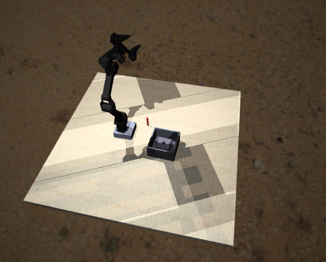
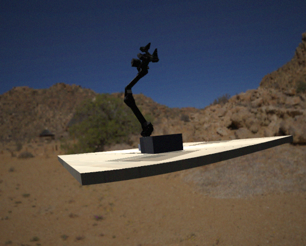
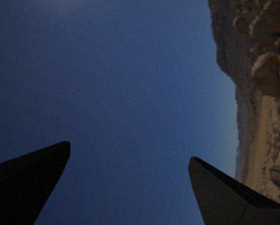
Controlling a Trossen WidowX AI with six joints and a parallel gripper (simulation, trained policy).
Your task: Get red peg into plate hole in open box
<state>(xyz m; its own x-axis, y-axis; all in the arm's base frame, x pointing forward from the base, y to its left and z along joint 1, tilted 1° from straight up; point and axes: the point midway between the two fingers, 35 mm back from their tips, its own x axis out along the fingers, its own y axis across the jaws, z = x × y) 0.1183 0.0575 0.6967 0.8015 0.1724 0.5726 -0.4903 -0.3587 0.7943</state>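
The red peg is 730 mm below my gripper tip and 70 mm to the left of it. Also, from my gripper tip: dark grey box: 740 mm below, 190 mm ahead, 90 mm to the right; pale plate: 720 mm below, 190 mm ahead, 90 mm to the right.
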